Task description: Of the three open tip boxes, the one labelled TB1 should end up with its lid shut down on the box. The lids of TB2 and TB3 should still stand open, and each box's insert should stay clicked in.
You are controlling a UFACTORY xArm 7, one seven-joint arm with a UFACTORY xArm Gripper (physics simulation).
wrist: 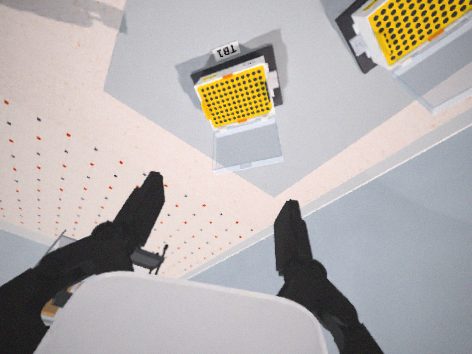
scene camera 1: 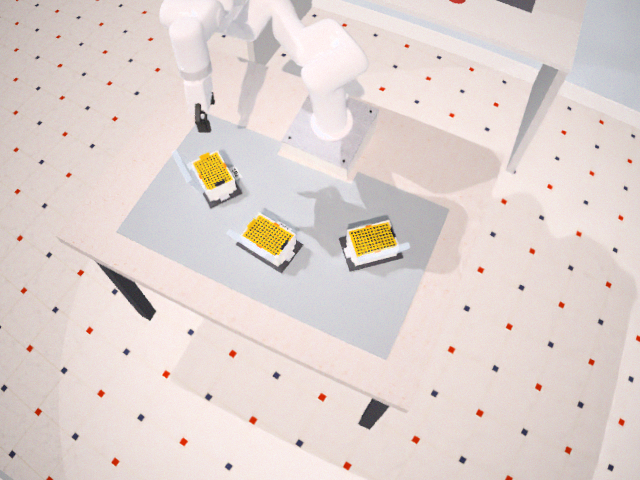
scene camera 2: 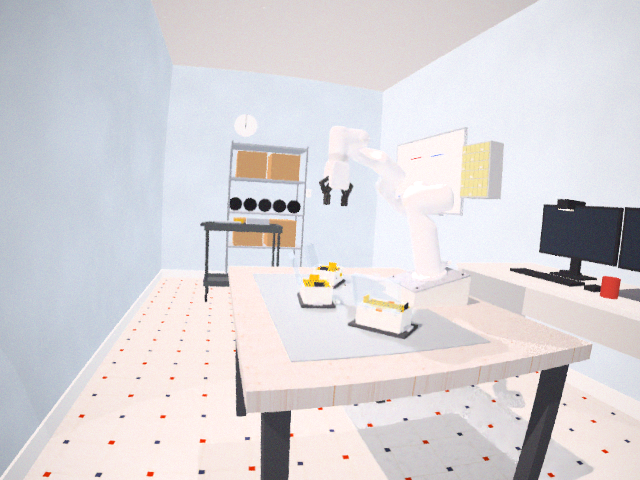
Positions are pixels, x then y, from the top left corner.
Scene:
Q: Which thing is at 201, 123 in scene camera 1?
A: My gripper.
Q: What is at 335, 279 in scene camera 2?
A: A TB1 box.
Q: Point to a yellow insert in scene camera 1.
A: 376, 237

